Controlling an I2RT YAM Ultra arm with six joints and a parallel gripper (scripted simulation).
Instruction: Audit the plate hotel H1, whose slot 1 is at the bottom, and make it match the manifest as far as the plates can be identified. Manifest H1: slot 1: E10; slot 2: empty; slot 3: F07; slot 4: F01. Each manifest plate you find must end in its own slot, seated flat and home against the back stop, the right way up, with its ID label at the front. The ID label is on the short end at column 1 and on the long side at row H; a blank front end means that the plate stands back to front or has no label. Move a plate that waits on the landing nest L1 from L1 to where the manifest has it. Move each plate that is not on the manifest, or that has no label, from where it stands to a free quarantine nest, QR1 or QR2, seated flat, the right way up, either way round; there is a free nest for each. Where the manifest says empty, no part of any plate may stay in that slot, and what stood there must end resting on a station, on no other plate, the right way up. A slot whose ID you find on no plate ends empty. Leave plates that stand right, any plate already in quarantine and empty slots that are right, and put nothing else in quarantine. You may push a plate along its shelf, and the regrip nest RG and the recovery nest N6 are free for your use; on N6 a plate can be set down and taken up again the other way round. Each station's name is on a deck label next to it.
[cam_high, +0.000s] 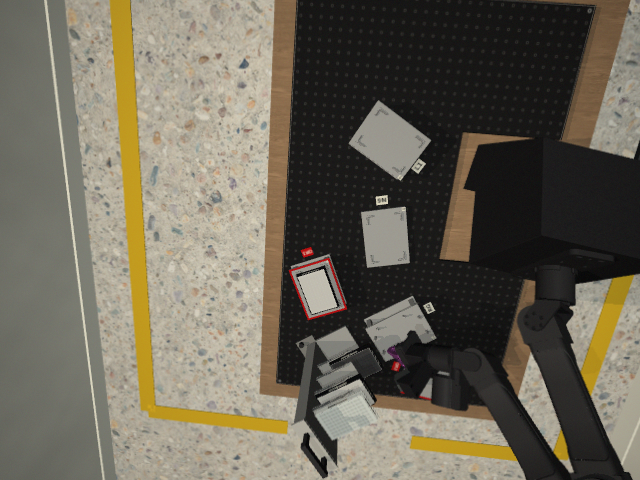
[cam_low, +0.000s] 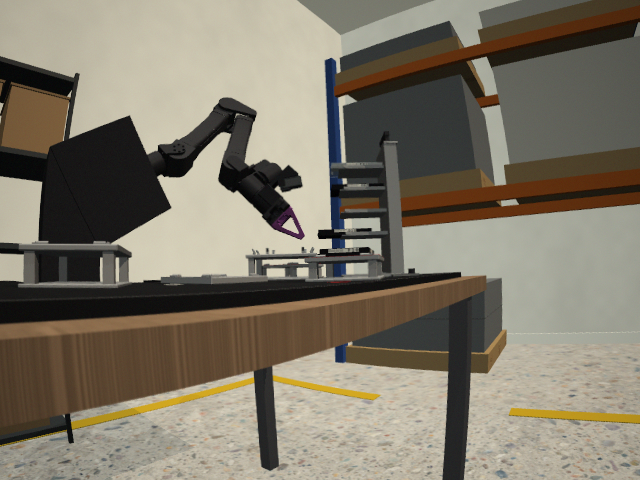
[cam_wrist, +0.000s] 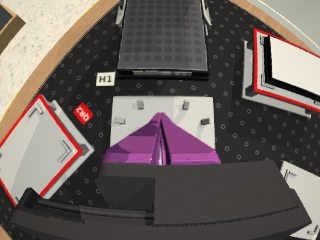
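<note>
The regrip nest RG lies 5 cm below my hand, 3 cm to the right of it and 3 cm behind it. The rest, counted from my hand: quarantine nest QR2: 17 cm behind, 13 cm to the left, 7 cm below; H1 deck label: 13 cm to the left, 11 cm below, 1 cm ahead; white well plate: 16 cm above, 11 cm ahead, 9 cm to the left.
</note>
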